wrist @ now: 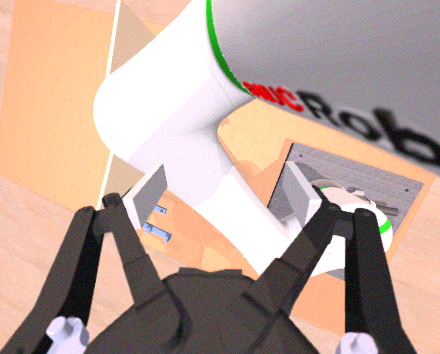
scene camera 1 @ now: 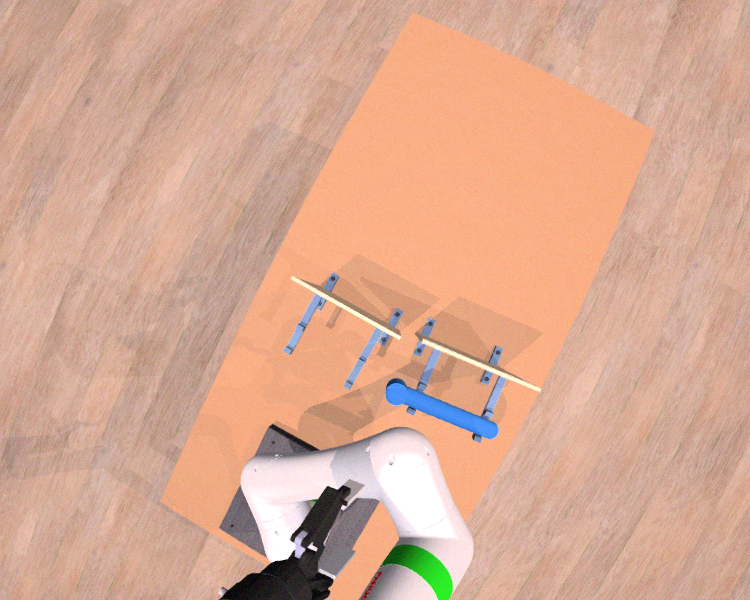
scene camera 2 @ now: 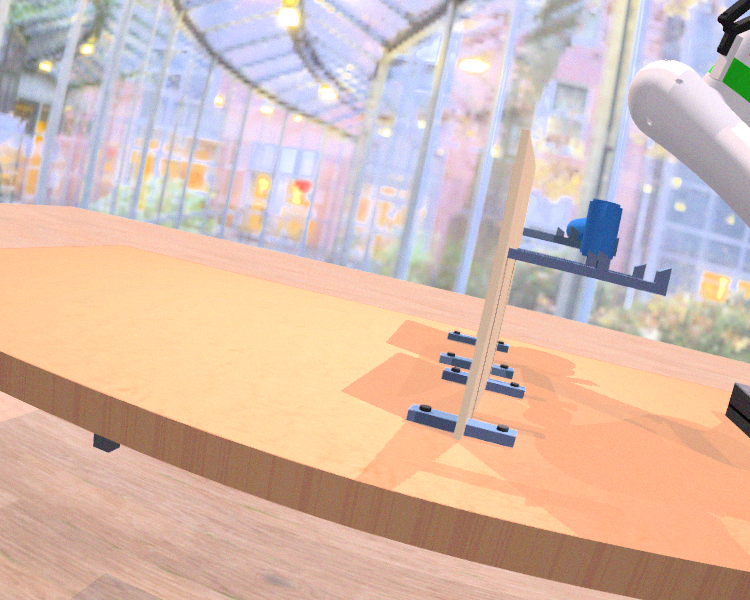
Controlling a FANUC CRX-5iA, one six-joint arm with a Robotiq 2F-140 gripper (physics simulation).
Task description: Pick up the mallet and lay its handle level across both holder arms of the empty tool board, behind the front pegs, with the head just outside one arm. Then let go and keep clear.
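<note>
The blue mallet (scene camera 1: 444, 409) (scene camera 2: 603, 228) lies with its handle across both arms of the right board (scene camera 1: 478, 364) in scene camera 1. Its head is just outside that board's left arm, on the side towards the other board. The empty tool board (scene camera 1: 344, 305) (scene camera 2: 516, 200) stands to the left, its two holder arms (scene camera 1: 303, 325) (scene camera 1: 365, 359) bare. Peg contact is hard to make out. My gripper (scene camera 1: 347, 527) (wrist: 223, 174) is open and empty, well away from the mallet and both boards. Part of it shows at the top right in scene camera 2. The mallet does not show in the wrist view.
The arm's white elbow (scene camera 1: 406, 462) (scene camera 2: 663, 93) (wrist: 130, 110) is between my gripper and the boards. The dark base plate (scene camera 1: 356, 525) (wrist: 345, 165) lies below. Both boards stand on blue feet on the orange table top (scene camera 1: 469, 156) (scene camera 2: 218, 325).
</note>
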